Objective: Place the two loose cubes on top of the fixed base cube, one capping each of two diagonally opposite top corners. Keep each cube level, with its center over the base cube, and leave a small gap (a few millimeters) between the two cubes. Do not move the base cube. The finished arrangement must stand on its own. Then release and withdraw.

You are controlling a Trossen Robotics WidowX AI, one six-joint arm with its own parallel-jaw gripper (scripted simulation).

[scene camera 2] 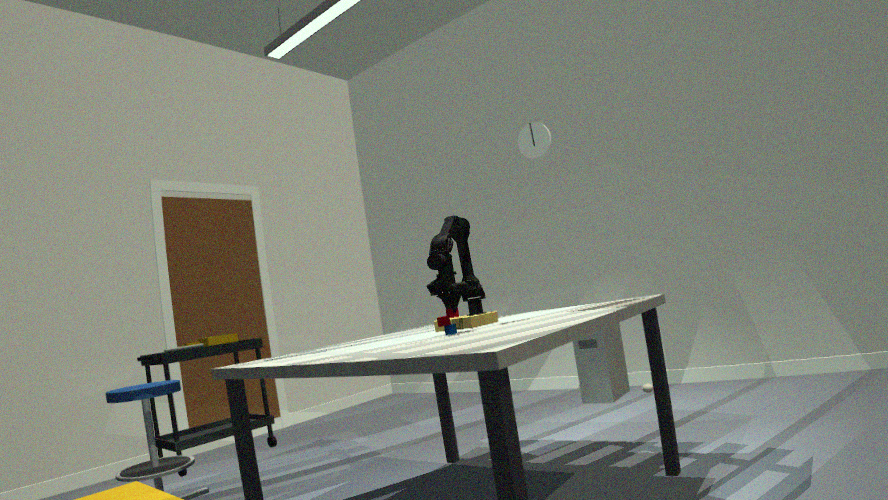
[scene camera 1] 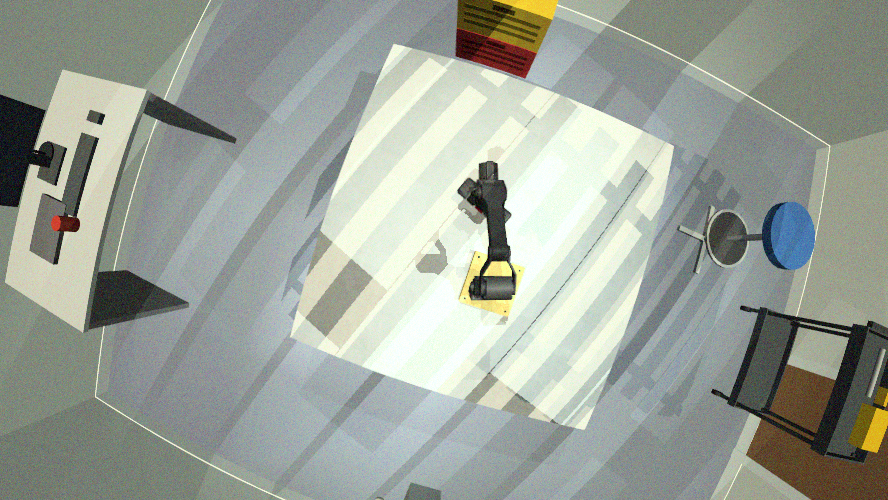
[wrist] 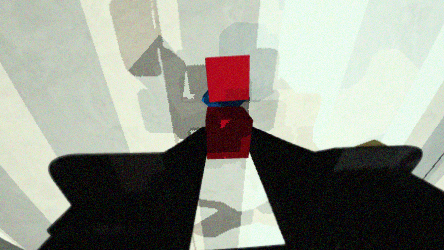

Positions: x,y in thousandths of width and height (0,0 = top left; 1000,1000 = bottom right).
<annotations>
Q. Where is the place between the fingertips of the gripper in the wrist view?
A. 510,526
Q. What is the gripper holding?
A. A red cube.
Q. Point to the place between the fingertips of the gripper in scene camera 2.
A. At 510,625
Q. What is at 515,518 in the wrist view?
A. A red cube.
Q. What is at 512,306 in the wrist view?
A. A red cube.
</annotations>
